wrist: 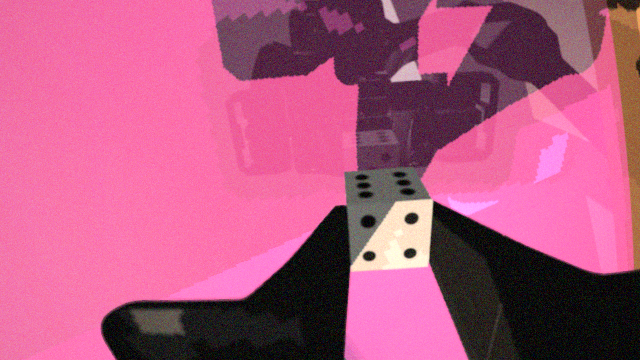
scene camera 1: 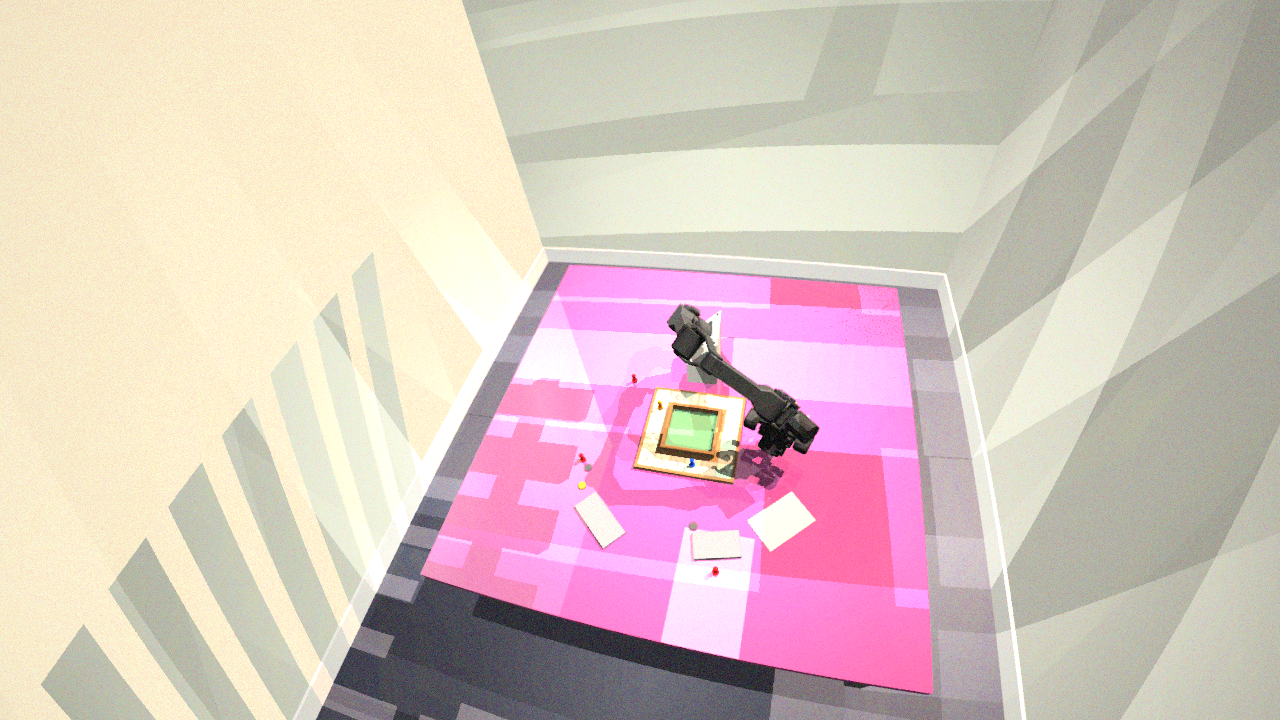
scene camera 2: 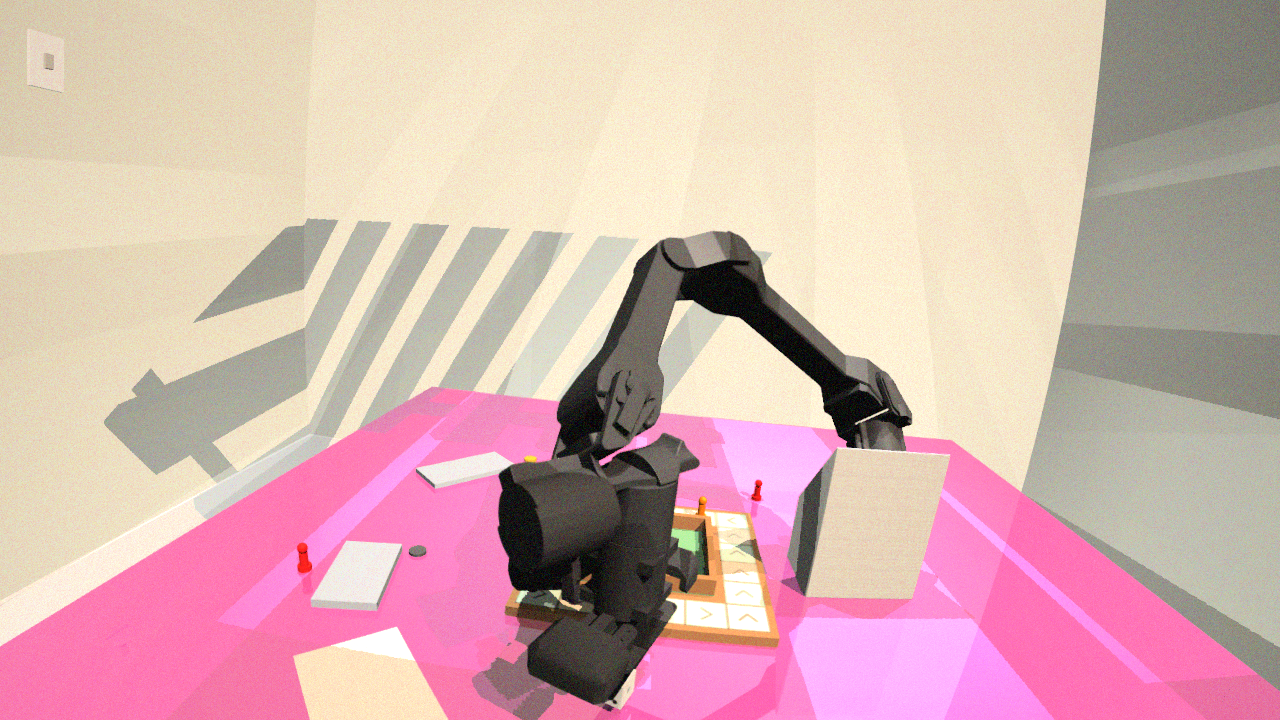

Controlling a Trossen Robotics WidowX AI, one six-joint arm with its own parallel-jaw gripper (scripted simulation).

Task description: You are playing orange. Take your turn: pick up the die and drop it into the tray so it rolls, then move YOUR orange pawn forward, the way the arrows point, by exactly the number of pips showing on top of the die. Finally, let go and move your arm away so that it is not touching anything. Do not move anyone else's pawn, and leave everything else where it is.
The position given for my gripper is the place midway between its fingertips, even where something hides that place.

My gripper (scene camera 2: 615, 687) carries a white die (wrist: 389, 211). Further things: a green tray (scene camera 1: 691, 429).
My gripper is seen too in the wrist view (wrist: 382, 213) and in scene camera 1 (scene camera 1: 775, 445). The green tray also shows in scene camera 2 (scene camera 2: 693, 540). Scene camera 1 misses the white die, which is hidden by my gripper.
